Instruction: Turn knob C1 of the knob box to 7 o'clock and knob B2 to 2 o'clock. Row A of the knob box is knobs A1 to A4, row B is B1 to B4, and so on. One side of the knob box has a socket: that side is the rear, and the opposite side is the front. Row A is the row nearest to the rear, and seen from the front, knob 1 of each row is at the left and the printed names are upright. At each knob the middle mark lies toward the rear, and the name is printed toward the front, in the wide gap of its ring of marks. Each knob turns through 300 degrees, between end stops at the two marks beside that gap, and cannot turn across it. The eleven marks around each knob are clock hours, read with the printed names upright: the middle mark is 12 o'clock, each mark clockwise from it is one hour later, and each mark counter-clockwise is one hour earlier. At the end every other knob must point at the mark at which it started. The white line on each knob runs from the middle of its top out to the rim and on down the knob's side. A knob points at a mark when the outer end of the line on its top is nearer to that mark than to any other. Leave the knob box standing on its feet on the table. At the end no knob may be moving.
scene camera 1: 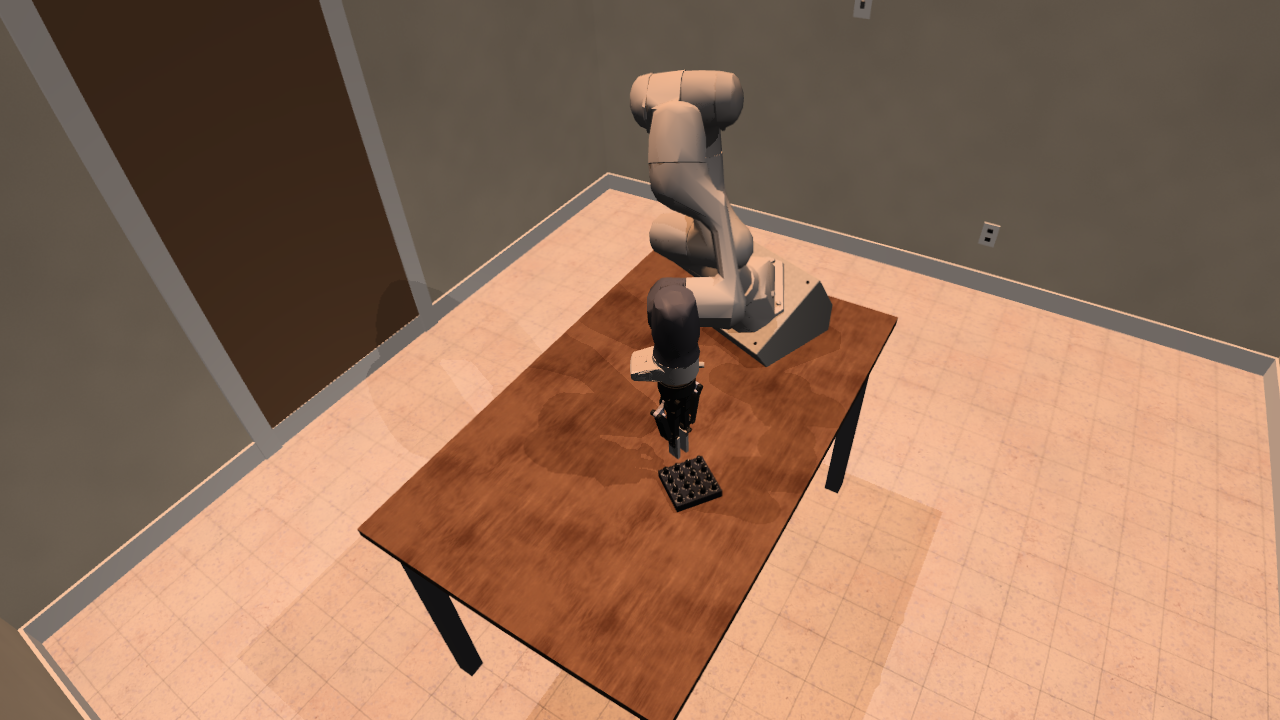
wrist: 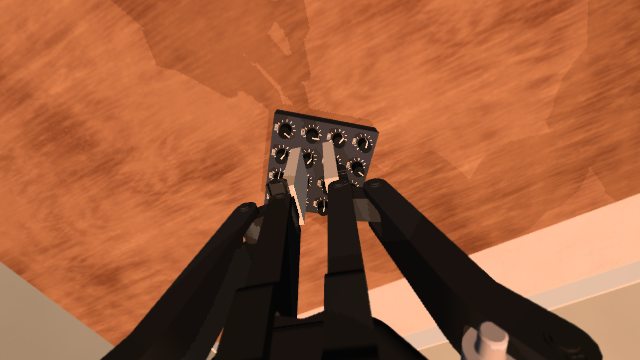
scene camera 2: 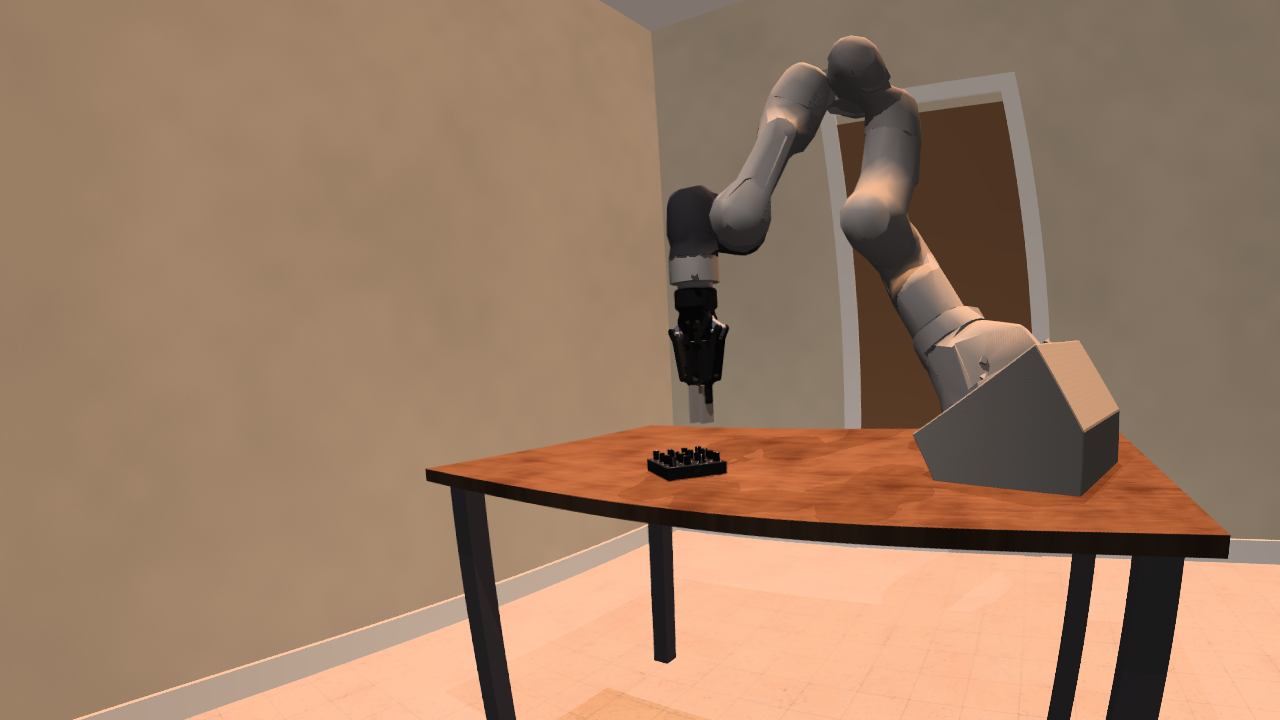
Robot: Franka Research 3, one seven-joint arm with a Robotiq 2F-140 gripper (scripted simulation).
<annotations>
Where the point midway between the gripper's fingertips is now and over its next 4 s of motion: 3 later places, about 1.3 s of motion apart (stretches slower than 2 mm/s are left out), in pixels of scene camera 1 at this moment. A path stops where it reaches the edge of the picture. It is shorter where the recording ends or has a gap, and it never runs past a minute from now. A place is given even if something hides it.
The gripper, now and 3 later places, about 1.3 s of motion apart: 678, 451; 676, 454; 676, 462; 677, 466
</annotations>
